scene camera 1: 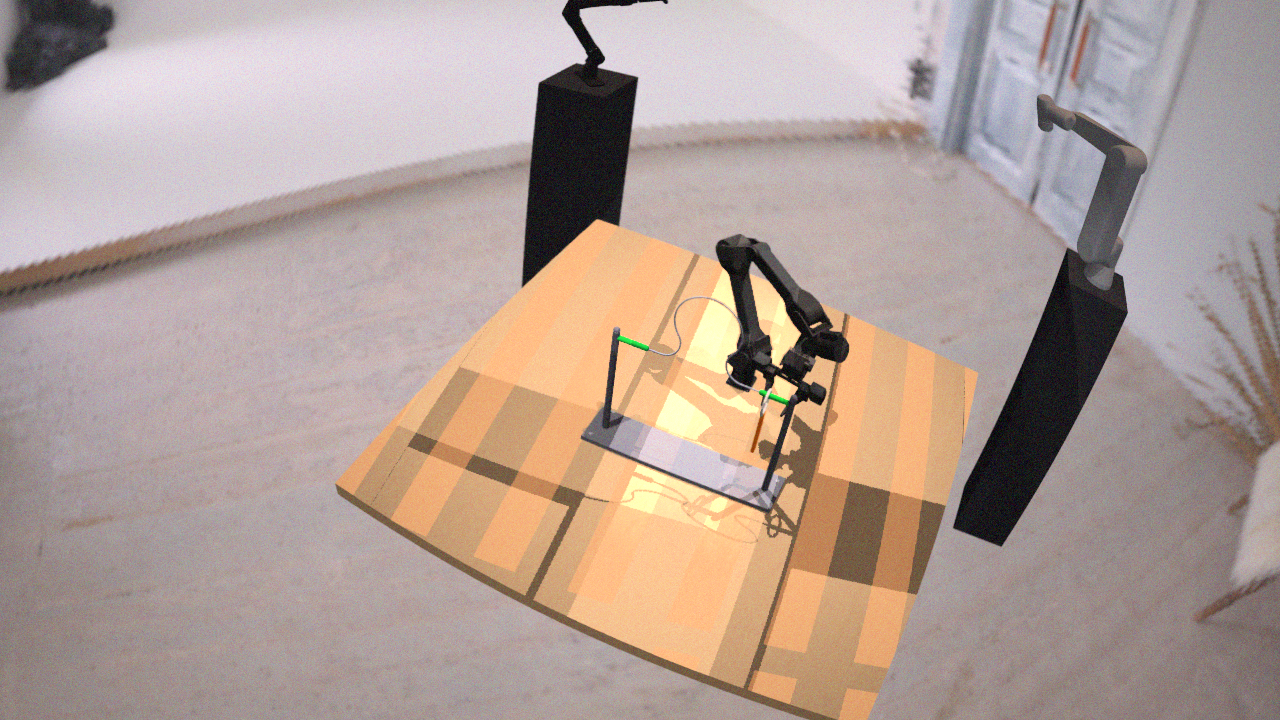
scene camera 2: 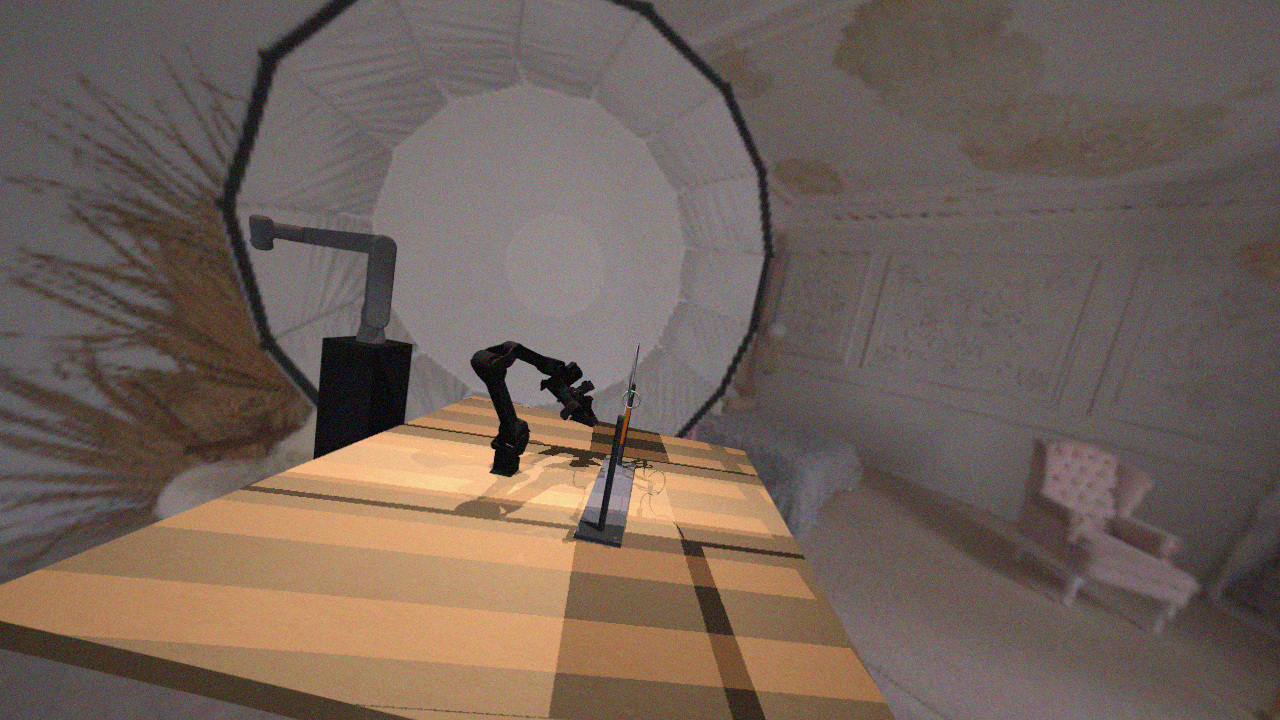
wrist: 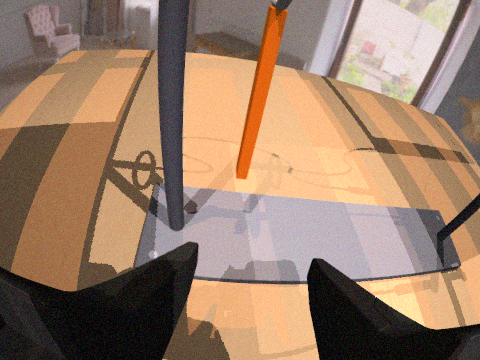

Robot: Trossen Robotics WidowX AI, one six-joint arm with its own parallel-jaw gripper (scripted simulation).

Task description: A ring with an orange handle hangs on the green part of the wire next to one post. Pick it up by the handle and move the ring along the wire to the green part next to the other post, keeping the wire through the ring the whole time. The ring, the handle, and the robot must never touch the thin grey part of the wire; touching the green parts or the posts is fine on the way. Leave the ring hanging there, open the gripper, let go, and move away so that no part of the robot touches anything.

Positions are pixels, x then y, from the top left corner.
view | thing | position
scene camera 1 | my gripper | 770, 411
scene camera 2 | my gripper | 595, 425
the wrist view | my gripper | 254, 261
